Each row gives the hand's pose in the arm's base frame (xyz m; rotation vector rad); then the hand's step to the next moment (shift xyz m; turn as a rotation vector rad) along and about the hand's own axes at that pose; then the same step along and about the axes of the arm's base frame.
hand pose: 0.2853 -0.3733 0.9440 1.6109 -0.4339 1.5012
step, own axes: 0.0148 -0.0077 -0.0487 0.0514 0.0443 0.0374
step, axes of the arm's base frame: -0.0217 0.0463 0.0061 0.0013 -0.0385 0.0672
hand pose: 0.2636 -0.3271 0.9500 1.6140 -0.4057 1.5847
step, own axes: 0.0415 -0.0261 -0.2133 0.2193 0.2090 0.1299
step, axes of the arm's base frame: -0.1185 0.1840 0.0035 -0.0289 -0.1549 0.2895
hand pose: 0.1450 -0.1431 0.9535 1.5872 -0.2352 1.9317
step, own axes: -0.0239 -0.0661 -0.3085 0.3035 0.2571 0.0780
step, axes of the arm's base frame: -0.2150 0.1992 -0.1192 -0.1058 -0.1377 0.3663
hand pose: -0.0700 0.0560 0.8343 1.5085 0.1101 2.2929
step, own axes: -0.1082 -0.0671 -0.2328 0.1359 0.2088 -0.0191
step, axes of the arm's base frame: -0.1530 0.0566 -0.2093 -0.1220 -0.1399 0.1673
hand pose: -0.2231 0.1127 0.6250 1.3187 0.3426 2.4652
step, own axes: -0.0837 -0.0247 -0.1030 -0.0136 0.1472 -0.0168
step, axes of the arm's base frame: -0.0385 -0.0159 -0.1284 -0.0318 -0.1415 0.0331
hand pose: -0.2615 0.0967 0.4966 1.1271 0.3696 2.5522
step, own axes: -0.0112 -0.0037 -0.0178 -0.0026 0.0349 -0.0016
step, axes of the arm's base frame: -0.0055 -0.0029 -0.0204 -0.0061 -0.0331 0.0098
